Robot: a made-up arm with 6 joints.
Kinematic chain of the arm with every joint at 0, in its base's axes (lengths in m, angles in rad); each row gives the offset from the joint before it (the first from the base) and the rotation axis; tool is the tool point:
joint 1: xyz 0 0 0.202 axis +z
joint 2: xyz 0 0.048 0 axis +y
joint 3: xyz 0 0 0.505 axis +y
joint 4: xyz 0 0 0.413 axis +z
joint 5: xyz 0 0 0 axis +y
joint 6: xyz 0 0 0.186 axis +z
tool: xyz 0 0 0
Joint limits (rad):
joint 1: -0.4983..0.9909
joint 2: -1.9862..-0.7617
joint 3: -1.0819..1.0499
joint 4: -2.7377..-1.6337
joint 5: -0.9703..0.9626
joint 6: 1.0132..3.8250
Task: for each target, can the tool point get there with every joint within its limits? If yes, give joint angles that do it. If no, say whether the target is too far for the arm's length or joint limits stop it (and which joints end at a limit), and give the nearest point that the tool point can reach.
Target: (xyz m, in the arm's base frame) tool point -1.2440 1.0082 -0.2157
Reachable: no: too far | nearest point -0.8772 0.6003 -0.0785 | short by 0.565 m
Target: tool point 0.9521 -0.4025 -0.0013
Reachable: no: joint limits stop it (at a limit: joint 1, joint 2, joint 3, joint 5) | nearest point -0.1618 -0.3977 -0.5255 | short by 1.231 m
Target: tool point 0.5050 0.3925 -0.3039
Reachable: no: joint limits stop it (at a limit: joint 1, joint 2, joint 3, joint 4, joint 5) | nearest point -0.3516 0.4203 -0.5178 | short by 0.883 m
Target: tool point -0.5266 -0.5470 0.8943
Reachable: yes | joints 0.8275 -1.2223 0.7978 -2.5475 0.2969 1.6731
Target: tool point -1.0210 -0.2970 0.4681
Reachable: yes | joints 0.2805 -1.3218 0.0272 -1.9492 0.2982 2.3390
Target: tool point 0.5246 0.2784 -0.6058
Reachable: no: joint limits stop it (at a limit: joint 1, joint 2, joint 3, joint 4, joint 5) | nearest point -0.3221 0.1616 -0.5300 | short by 0.858 m
